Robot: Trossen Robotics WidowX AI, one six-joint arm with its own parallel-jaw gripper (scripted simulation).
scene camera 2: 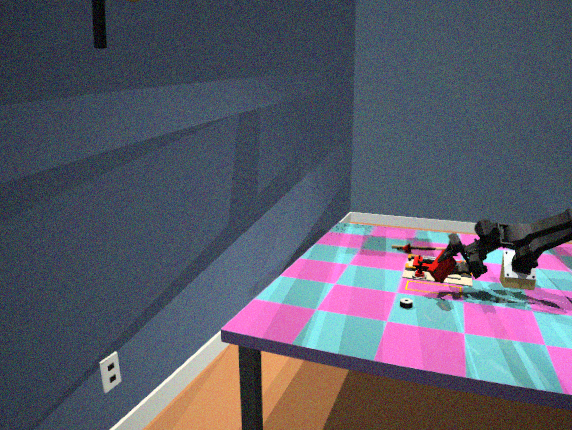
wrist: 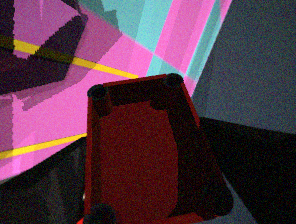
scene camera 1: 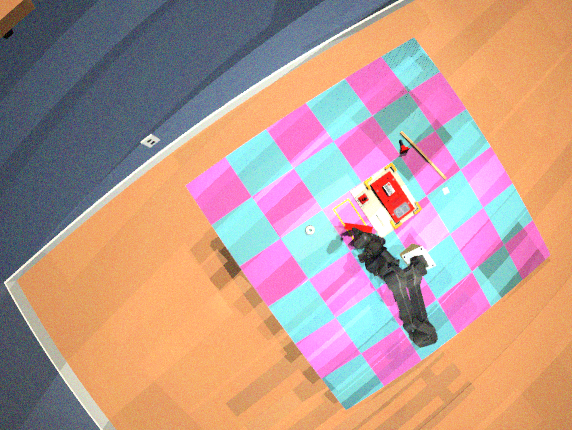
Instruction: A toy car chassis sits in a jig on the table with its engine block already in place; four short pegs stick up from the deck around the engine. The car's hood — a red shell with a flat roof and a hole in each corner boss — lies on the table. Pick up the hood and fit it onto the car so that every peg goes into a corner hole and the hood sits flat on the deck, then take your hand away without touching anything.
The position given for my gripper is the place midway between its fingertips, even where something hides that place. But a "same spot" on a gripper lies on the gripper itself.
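My gripper is there in scene camera 1, and it appears in scene camera 2 and in the wrist view [144,133] too. On my gripper, [scene camera 2: 450,251] and [scene camera 1: 359,236] are the same spot.
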